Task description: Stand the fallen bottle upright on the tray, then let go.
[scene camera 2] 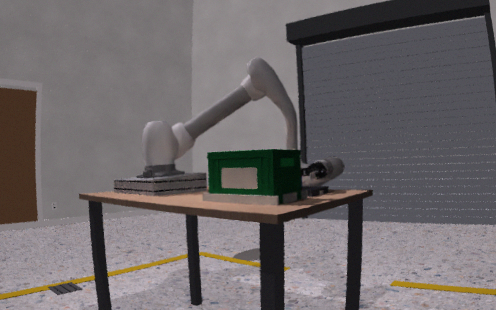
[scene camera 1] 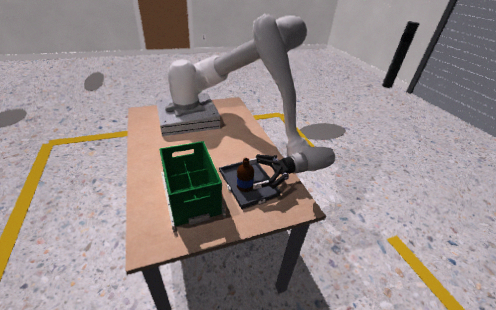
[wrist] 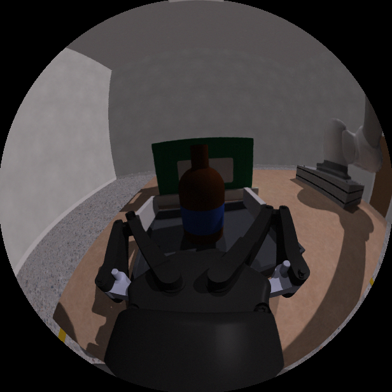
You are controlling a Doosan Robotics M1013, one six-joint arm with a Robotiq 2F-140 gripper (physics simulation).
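Places are measured from the arm's base along level axes (x right, y ahead, z up), in metres.
Where they show: gripper, fingertip midpoint: [scene camera 1: 248,174]; arm's base at its link origin: [scene camera 2: 160,176] [scene camera 1: 187,107].
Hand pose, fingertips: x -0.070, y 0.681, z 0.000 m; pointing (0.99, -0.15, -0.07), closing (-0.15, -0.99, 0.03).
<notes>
Each offset is from my fingertips to the top centre of the thing. Level surfaces: height alone.
The brown bottle with a blue label @[dx +0.010, dy -0.005, dz +0.083 m] [scene camera 1: 245,180] [wrist: 202,202] stands upright on the dark tray @[dx -0.019, dy -0.020, dz -0.052 m] [scene camera 1: 250,198] [scene camera 2: 317,191] [wrist: 162,232]. My gripper [scene camera 1: 259,171] [wrist: 199,199] is open wide and lies level, low over the tray. Its two fingers are spread to either side of the bottle, with a gap on each side in the wrist view. In scene camera 2 the bottle is hidden behind the crate, and the fingertips are hidden too.
A green crate with dividers @[dx +0.242, dy -0.050, dz +0.097 m] [scene camera 1: 197,206] [scene camera 2: 215,175] [wrist: 167,172] stands beside the tray, beyond the bottle as seen from the wrist. The arm's base block [scene camera 1: 190,122] [scene camera 2: 160,184] [wrist: 330,187] is at the far end of the wooden table @[dz -0.078 m] [scene camera 1: 145,235] [scene camera 2: 175,204].
</notes>
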